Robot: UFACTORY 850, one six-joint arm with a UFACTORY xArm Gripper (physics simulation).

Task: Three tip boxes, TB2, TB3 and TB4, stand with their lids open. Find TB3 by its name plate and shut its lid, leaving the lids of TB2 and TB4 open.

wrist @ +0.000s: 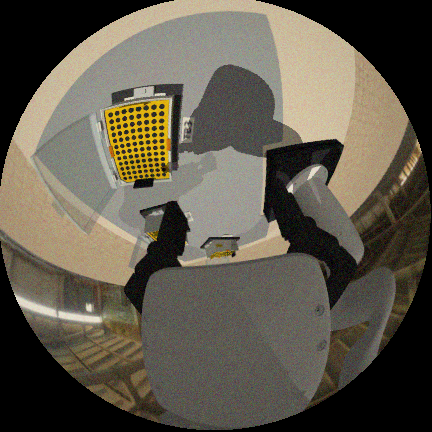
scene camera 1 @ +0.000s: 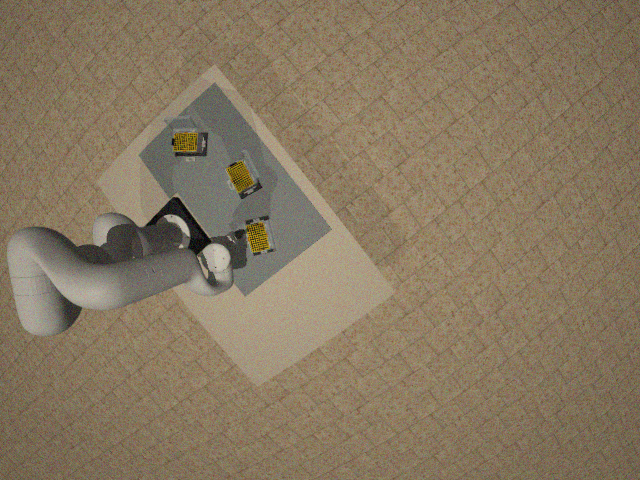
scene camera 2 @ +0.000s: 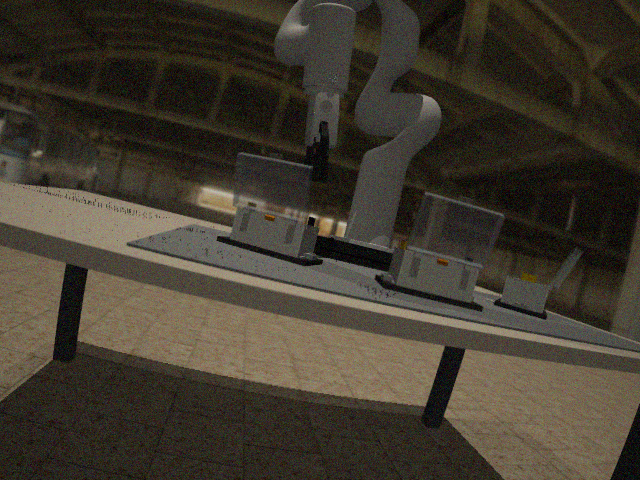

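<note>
TB3 is a pale box with a yellow perforated top. Its name plate reads TB3 in the wrist view. Its clear lid stands open on the side away from the plate. My gripper is open and empty, above the mat on the plate side of TB3, apart from the lid. A middle box and a far box also have open lids; I cannot read which is TB2 or TB4.
The boxes stand on a grey-blue mat on a beige table. The black robot base plate is at the mat's edge. The arm reaches in from the left in scene camera 1.
</note>
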